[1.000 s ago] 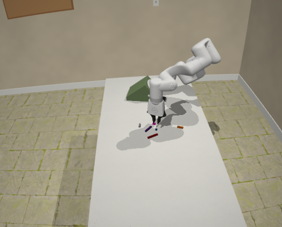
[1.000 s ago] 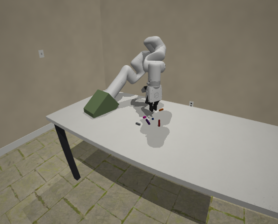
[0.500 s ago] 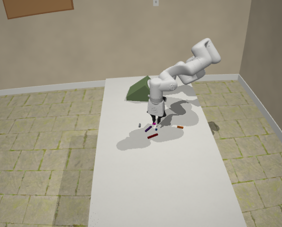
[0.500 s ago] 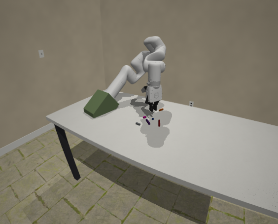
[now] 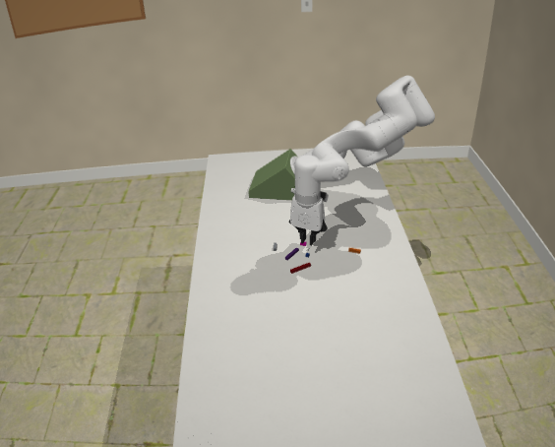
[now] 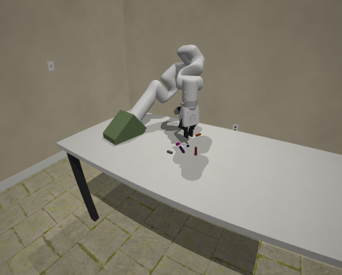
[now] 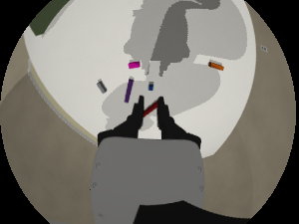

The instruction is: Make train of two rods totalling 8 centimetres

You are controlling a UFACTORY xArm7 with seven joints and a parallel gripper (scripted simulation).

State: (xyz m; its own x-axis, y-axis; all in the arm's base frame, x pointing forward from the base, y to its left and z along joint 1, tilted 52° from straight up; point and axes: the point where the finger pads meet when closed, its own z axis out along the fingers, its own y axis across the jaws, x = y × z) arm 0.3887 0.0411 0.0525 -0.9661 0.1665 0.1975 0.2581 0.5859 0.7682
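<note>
The blue rod is 80 mm below my hand. From my hand the other things lie so: red rod: 70 mm ahead, 20 mm to the right, 80 mm below; then magenta rod: 60 mm behind, 20 mm to the right, 80 mm below; then purple rod: 50 mm to the right, 80 mm below.
</note>
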